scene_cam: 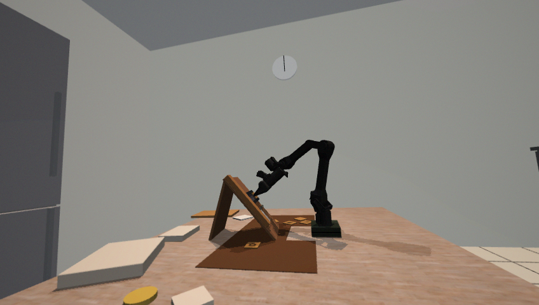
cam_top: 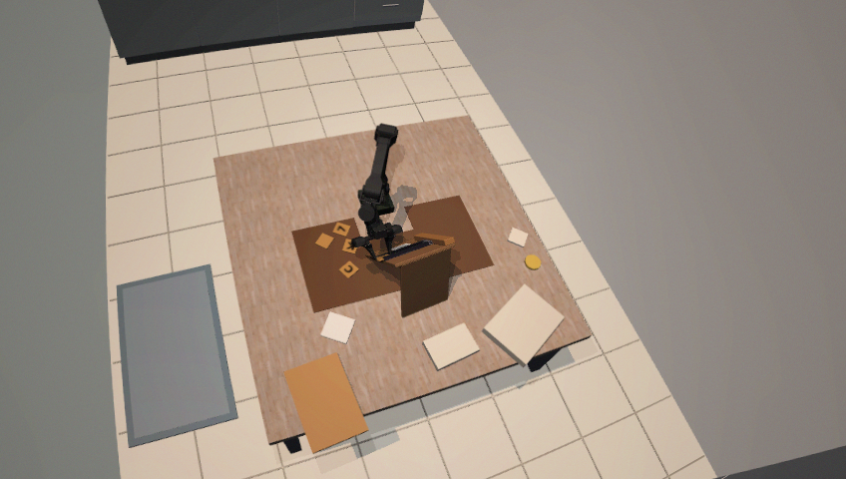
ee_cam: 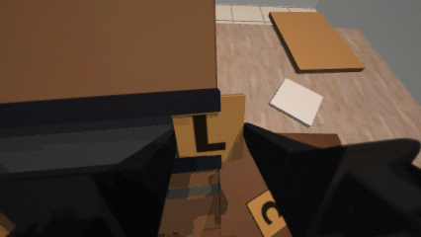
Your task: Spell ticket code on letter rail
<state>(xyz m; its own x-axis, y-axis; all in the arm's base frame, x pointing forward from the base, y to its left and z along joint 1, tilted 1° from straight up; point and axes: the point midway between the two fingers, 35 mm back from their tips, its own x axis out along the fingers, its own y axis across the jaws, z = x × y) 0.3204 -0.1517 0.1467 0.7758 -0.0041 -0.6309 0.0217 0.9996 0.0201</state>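
Right now the white ticket is 6 cm behind my gripper tip, 12 cm to the left of it and 9 cm below it. Round my gripper tip: c tile 9 cm behind, 9 cm to the right, 17 cm below; cream slab 37 cm ahead, 11 cm to the left, 16 cm below; orange panel 35 cm ahead, 39 cm to the right, 16 cm below.
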